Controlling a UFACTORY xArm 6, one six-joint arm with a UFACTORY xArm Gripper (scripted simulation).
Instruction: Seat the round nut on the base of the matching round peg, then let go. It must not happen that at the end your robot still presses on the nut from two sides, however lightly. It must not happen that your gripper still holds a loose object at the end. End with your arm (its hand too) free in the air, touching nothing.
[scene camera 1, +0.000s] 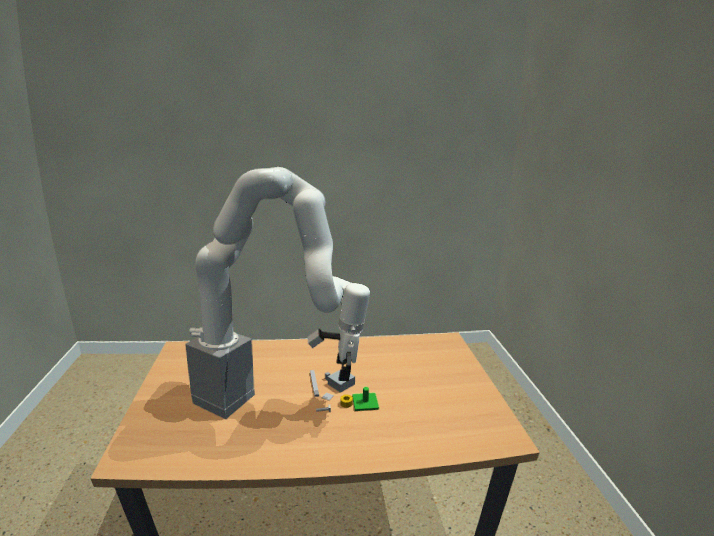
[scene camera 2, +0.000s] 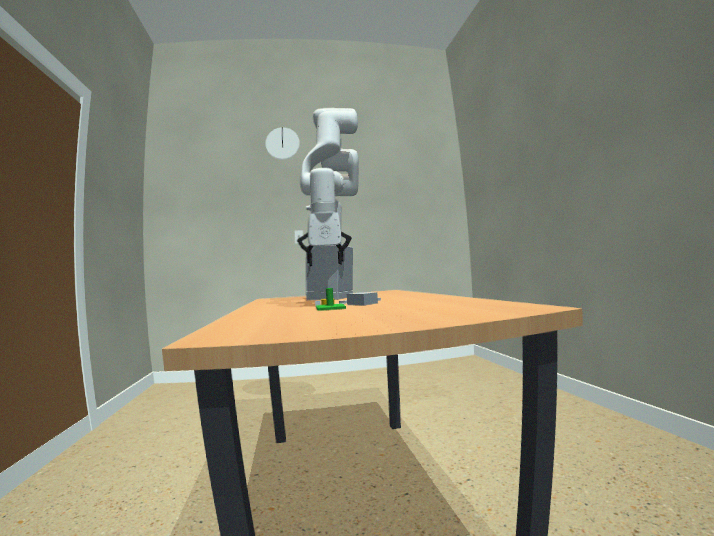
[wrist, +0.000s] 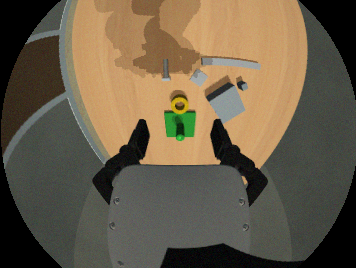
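Labels:
The gripper (wrist: 179, 126) is 130 mm from the lens, while a grey block (wrist: 226, 102) sits 240 mm from the lens.

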